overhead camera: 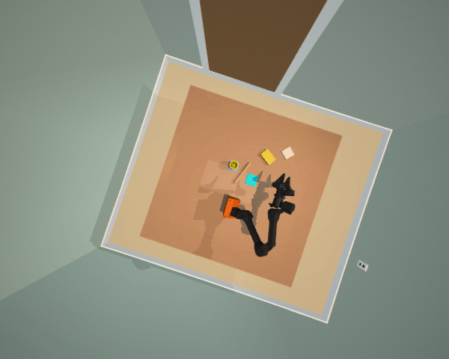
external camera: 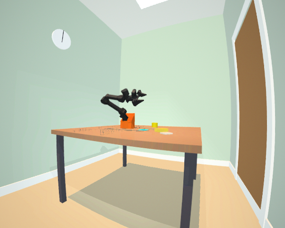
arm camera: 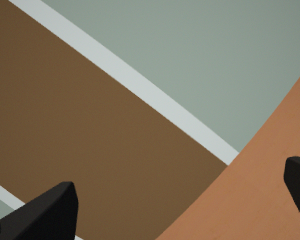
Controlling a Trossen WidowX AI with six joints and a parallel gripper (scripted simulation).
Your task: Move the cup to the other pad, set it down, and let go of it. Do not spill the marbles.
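Now: gripper tip 330 mm to the right of the light blue pad, 330 mm above it and 20 mm past it. The rest, counted from my gripper tip: cream tile: 320 mm below, 220 mm ahead, 60 mm to the right; cyan pad: 330 mm below, 150 mm to the left, 80 mm behind; yellow block: 310 mm below, 130 mm ahead, 90 mm to the left.
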